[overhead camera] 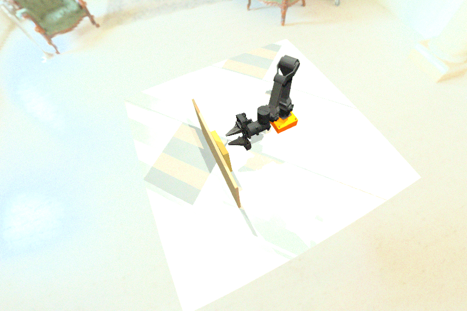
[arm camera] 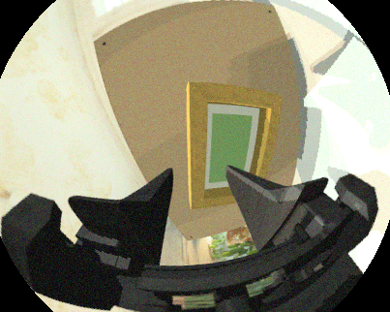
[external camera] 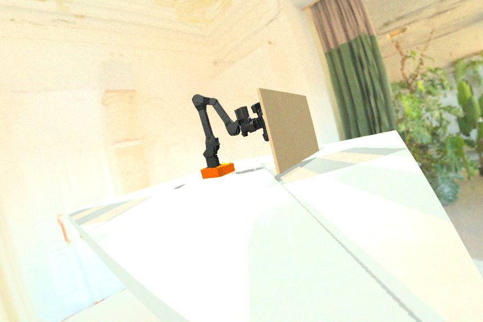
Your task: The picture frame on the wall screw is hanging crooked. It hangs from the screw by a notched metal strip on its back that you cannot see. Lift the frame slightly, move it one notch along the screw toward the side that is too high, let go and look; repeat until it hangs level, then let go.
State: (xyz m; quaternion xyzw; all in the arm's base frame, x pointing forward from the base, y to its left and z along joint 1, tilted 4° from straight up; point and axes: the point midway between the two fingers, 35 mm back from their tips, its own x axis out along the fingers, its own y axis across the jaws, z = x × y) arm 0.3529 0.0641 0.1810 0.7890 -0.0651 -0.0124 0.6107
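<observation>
Now: gripper tip 5 cm short of the gold picture frame, 1 cm to the right of it and 5 cm above it. From my gripper tip the other things lie so: tan wall panel (6 cm ahead, 1 cm to the left, 6 cm below).
</observation>
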